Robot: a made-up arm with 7 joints.
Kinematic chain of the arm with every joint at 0, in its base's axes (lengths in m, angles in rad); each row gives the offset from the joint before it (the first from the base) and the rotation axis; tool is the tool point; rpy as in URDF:
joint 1: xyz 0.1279 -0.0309 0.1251 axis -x
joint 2: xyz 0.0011 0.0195 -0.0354 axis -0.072 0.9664 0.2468
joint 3: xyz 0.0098 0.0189 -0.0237 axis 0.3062 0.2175 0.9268
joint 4: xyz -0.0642 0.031 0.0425 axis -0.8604 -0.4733 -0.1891
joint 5: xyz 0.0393 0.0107 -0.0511 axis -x
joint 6: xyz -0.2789 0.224 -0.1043 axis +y
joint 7: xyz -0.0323 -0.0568 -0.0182 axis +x
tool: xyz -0.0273 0.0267 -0.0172 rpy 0 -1.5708 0
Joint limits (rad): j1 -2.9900..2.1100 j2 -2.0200..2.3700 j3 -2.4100..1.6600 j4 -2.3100..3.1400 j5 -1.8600..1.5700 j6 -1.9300..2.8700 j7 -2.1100..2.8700
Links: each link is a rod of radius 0.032 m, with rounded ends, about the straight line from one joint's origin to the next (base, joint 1, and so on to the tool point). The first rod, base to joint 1, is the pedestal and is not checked.
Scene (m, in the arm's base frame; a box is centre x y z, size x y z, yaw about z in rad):
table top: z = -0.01
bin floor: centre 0.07 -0.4 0 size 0.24 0.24 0.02 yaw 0.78
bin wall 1: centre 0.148 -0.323 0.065 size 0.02 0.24 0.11 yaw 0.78
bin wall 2: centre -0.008 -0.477 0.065 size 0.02 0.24 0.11 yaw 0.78
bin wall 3: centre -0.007 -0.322 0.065 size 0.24 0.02 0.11 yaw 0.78
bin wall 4: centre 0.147 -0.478 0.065 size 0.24 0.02 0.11 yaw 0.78
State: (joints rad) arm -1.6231 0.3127 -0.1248 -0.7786 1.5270 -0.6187 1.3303
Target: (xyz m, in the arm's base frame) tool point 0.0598 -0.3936 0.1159
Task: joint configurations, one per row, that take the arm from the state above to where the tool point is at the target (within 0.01 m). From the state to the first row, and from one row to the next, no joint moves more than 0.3 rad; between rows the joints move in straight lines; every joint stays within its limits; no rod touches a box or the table.
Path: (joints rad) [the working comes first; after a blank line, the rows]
Joints at the target: -1.0742 1.7542 0.2594 -0.6350 1.5700 -1.4059 1.5211
Straight joint move there: touches bin wall 2, bin wall 3.

1: -1.5612 0.6010 -0.1729 -0.7723 1.5413 -0.6659 1.4406
2: -1.4993 0.8894 -0.2210 -0.7660 1.5557 -0.7132 1.5508
3: -1.4375 1.1777 -0.2691 -0.7598 1.5700 -0.7604 1.6611
4: -1.2834 1.3784 -0.1287 -0.7491 1.5178 -0.9555 1.6111
5: -1.1293 1.5791 0.0116 -0.7385 1.4655 -1.1507 1.5612
6: -0.9752 1.7798 0.1520 -0.7278 1.4133 -1.3458 1.5113
7: -1.0742 1.7542 0.2594 -0.6350 1.5700 -1.4059 1.5211

